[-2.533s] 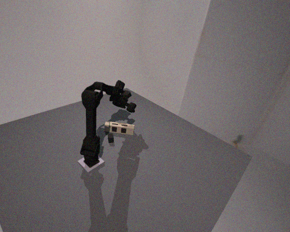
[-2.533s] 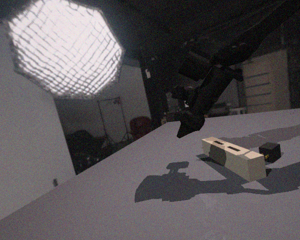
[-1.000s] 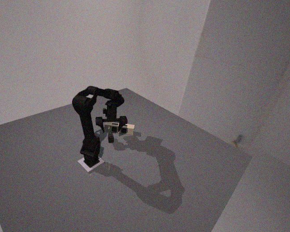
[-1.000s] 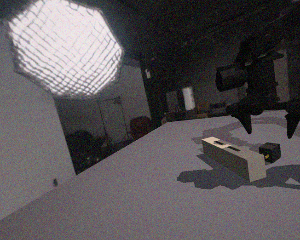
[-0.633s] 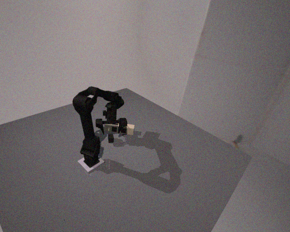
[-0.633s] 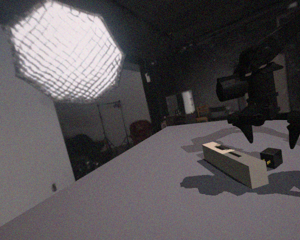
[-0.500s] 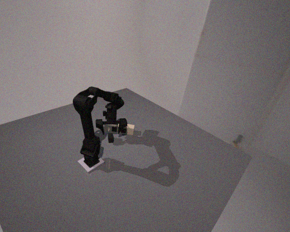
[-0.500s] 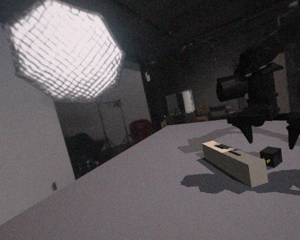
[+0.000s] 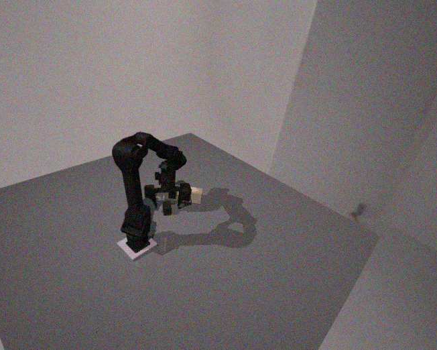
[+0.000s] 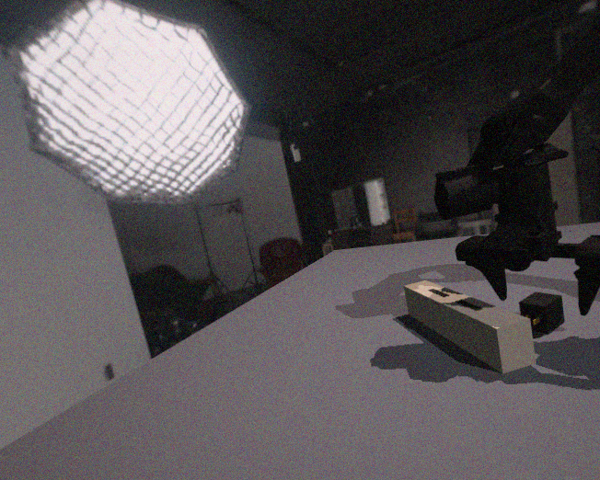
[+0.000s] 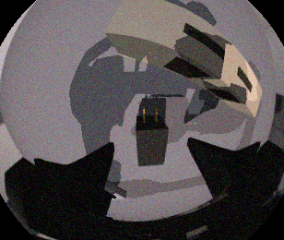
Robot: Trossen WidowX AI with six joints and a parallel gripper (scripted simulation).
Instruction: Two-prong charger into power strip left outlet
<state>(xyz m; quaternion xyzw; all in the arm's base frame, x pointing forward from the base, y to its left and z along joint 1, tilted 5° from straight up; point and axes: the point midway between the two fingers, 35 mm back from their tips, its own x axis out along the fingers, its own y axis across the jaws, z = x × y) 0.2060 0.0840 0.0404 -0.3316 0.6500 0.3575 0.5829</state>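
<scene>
The two-prong charger lies 10 mm ahead of my gripper tip, 20 mm to the left of it and 10 mm below it.
</scene>
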